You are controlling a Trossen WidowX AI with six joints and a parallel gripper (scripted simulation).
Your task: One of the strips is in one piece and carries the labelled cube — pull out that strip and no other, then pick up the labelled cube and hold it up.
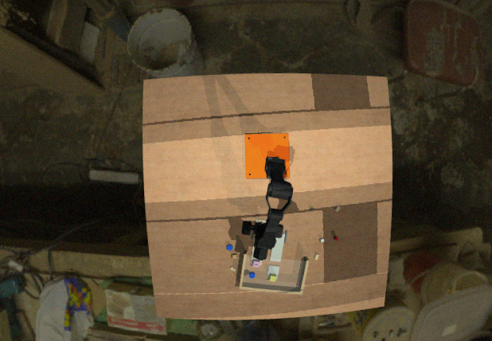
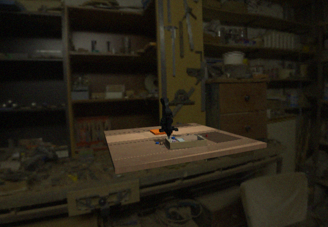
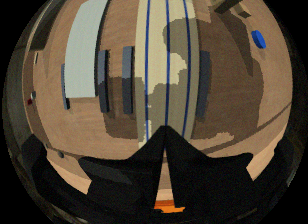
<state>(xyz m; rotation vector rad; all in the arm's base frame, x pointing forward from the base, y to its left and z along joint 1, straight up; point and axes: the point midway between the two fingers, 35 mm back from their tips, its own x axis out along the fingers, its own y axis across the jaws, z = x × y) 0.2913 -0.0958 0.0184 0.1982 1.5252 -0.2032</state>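
Now: the pink labelled cube 19 cm ahead of my gripper tip, 5 cm to the right of it and 1 cm above it. From my gripper tip the other things lie so: red ball: 14 cm ahead, 37 cm to the left, 1 cm above; then grey strip: 13 cm ahead, 6 cm to the left.
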